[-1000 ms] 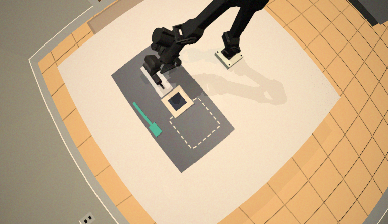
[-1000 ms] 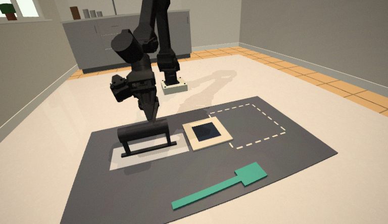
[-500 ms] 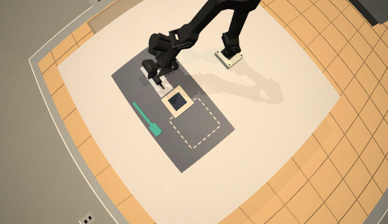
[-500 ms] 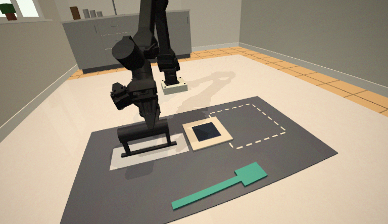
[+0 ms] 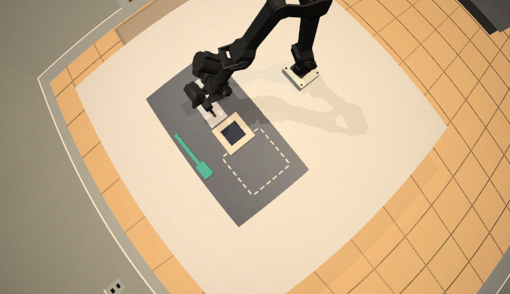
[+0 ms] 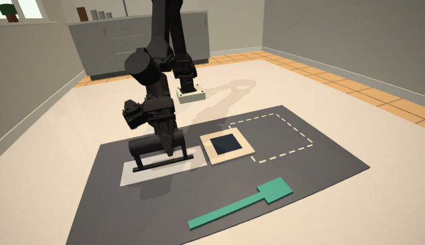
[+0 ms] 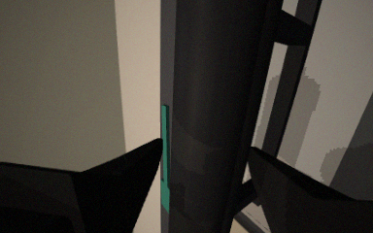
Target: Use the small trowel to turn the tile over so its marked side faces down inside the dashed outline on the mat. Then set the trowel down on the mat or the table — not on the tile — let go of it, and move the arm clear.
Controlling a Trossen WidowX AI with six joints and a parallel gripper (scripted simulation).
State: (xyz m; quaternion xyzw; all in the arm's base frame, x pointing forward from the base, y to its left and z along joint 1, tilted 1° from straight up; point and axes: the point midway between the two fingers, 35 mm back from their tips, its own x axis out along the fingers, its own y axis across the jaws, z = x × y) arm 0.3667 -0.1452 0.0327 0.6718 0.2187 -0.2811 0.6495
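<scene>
The grey mat lies 1 cm ahead of my gripper tip, 11 cm to the left of it and 7 cm below it. The rest, counted from my gripper tip: tile: 2 cm behind, 15 cm to the left, 5 cm below; green trowel: 15 cm ahead, 13 cm to the left, 5 cm below.
</scene>
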